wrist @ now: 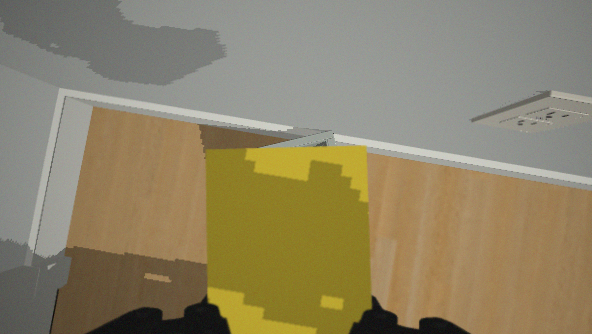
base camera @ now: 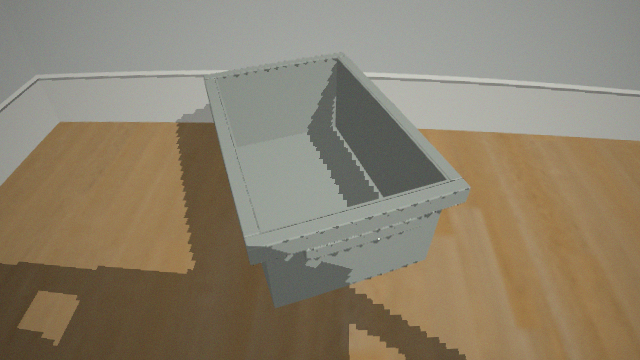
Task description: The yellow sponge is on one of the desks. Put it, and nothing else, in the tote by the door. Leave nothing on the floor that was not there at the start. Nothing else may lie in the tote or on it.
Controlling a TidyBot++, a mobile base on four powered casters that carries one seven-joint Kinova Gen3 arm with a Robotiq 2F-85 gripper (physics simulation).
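Frame: origin at the arm's base, x ahead, y left, z up, level; metres.
Seen in the pictures: gripper, fingertip midpoint: (wrist: 291, 300).
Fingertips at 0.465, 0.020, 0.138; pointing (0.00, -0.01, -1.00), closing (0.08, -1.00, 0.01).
Observation:
Offsets run from my fingertips to a thing's top centre, as dx, dy, dz. "*": to the spot under its first point. Level surfaces: height alone.
The yellow sponge @[+0.021, +0.003, +0.038] (wrist: 288, 225) fills the middle of the wrist view, held between the two black fingertips at the bottom edge. My gripper (wrist: 291, 300) is shut on it. The grey tote @[-0.018, -0.007, -0.415] (base camera: 357, 217) stands on the floor in the base camera view, set at an angle, with its open top showing a bare inside, partly in shadow. In the wrist view a far corner of the tote @[* +0.145, -0.049, -0.415] (wrist: 331, 136) shows just above the sponge's top edge; the rest of it is hidden behind the sponge. The gripper does not show in the base camera view.
A grey wall (base camera: 320, 25) (wrist: 350, 60) with a white baseboard (base camera: 500, 105) runs behind the tote. A room corner is at the left. A wall plate @[* +0.142, -0.199, -0.116] (wrist: 540, 112) is at the right of the wrist view. Shadows lie on the wooden floor @[dz -0.535] (base camera: 550, 225) (wrist: 475, 240).

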